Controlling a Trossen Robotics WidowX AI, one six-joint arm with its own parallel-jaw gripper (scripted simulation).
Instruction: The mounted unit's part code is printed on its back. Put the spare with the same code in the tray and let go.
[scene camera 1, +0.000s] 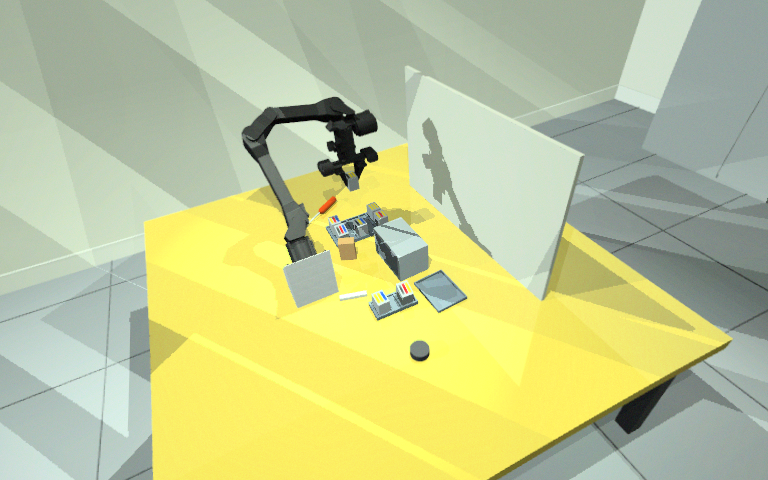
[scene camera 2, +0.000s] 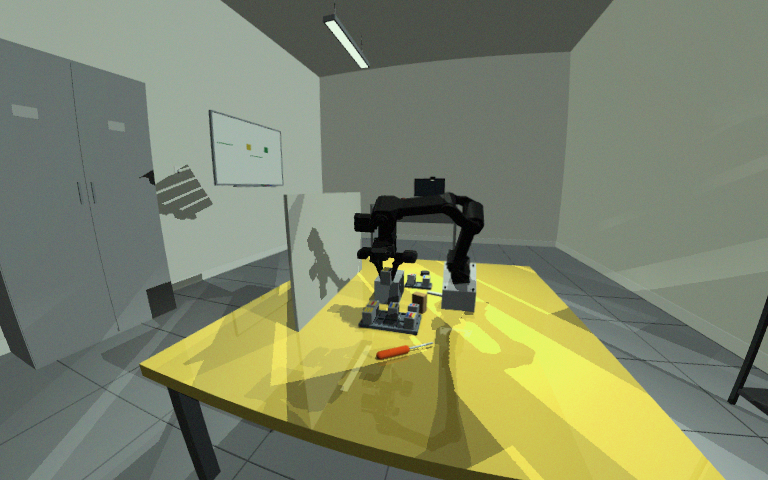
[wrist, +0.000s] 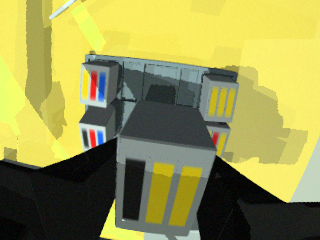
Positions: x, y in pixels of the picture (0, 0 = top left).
my gripper: scene camera 1 351, 183; scene camera 2; wrist
same spot on my gripper: (wrist: 80, 190) = (scene camera 2: 393, 266)
